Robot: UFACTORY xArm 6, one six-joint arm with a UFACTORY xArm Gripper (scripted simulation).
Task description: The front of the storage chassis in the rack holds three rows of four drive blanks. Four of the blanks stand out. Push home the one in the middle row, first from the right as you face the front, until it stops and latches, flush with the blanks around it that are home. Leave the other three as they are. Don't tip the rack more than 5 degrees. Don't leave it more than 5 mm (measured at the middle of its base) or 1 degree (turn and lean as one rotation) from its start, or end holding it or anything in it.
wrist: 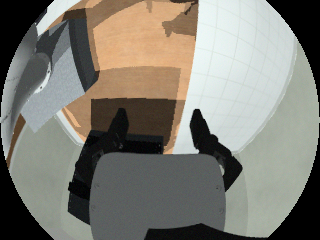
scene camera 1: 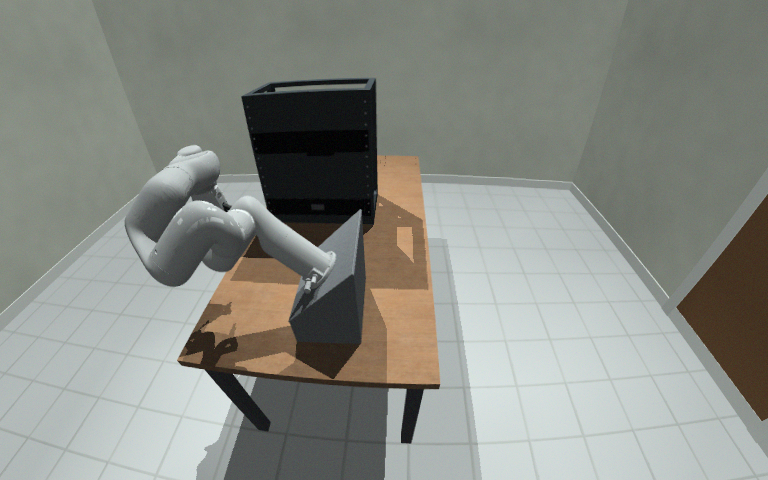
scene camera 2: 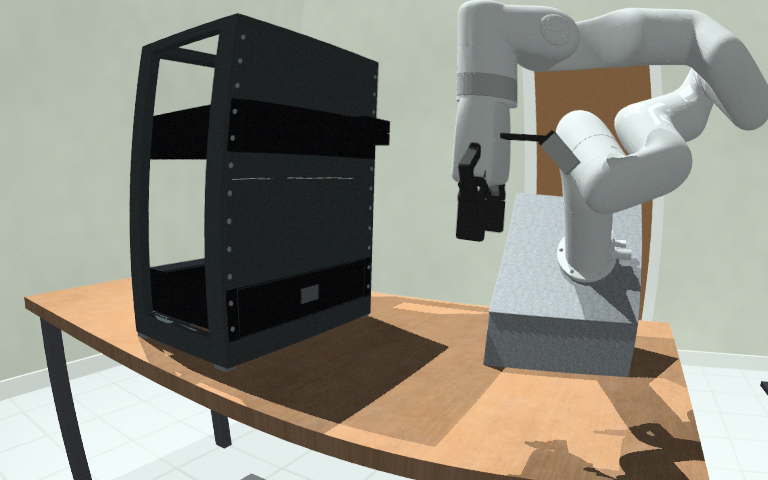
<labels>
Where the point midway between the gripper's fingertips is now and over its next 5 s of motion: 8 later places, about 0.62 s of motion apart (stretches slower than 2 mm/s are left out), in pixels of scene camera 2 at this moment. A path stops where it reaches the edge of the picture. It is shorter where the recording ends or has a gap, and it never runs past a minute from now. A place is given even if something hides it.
My gripper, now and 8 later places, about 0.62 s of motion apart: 481, 235; 478, 238; 472, 243; 459, 247; 440, 248; 420, 244; 400, 236; 382, 223; 369, 209
</labels>
